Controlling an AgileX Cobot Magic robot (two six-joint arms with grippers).
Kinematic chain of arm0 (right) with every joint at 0, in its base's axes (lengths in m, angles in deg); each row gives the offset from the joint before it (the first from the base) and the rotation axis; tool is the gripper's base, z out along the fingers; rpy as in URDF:
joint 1: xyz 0 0 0.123 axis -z
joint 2: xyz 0 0 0 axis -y
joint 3: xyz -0.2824 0 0.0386 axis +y
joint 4: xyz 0.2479 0 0.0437 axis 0.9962 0 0.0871
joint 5: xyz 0 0 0 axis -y
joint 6: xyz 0.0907 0 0.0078 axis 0.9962 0 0.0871
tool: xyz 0 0 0 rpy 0 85 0
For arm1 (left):
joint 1: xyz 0 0 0.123 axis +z
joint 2: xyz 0 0 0 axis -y
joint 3: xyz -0.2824 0 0.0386 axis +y
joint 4: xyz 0.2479 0 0.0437 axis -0.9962 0 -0.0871
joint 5: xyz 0 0 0 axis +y
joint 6: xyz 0.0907 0 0.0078 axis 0.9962 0 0.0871
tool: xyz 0 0 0 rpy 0 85 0
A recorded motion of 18 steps. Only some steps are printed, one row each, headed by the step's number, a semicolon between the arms.
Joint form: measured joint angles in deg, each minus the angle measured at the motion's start. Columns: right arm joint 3, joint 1, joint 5, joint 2, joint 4, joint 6; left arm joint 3, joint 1, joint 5, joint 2, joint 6, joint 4.
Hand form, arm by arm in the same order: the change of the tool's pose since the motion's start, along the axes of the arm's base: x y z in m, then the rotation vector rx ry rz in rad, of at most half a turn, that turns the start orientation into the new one. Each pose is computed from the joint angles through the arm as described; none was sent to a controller.
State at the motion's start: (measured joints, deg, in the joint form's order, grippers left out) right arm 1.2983 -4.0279 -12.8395 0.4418 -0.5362 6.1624; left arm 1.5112 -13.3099 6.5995 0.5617 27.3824 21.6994
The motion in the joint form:
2: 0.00 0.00 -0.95 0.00 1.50 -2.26; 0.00 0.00 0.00 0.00 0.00 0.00
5: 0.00 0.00 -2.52 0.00 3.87 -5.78; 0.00 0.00 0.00 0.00 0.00 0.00
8: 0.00 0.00 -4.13 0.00 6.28 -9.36; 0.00 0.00 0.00 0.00 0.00 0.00
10: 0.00 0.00 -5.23 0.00 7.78 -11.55; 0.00 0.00 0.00 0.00 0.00 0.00
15: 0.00 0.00 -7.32 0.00 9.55 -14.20; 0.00 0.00 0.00 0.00 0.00 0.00
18: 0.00 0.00 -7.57 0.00 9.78 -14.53; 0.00 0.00 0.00 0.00 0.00 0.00
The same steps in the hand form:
2: -0.0003 0.0005 -0.0015 -0.0140 0.0156 0.0082; 0.0000 0.0000 0.0000 0.0000 0.0000 0.0000
5: -0.0008 0.0015 -0.0039 -0.0351 0.0410 0.0234; 0.0000 0.0000 0.0000 0.0000 0.0000 0.0000
8: -0.0014 0.0028 -0.0063 -0.0563 0.0661 0.0416; 0.0000 0.0000 0.0000 0.0000 0.0000 0.0000
10: -0.0019 0.0036 -0.0079 -0.0688 0.0829 0.0545; 0.0000 0.0000 0.0000 0.0000 0.0000 0.0000
15: -0.0029 0.0049 -0.0110 -0.0853 0.1156 0.0741; 0.0000 0.0000 0.0000 0.0000 0.0000 0.0000
18: -0.0030 0.0051 -0.0113 -0.0871 0.1194 0.0767; 0.0000 0.0000 0.0000 0.0000 0.0000 0.0000

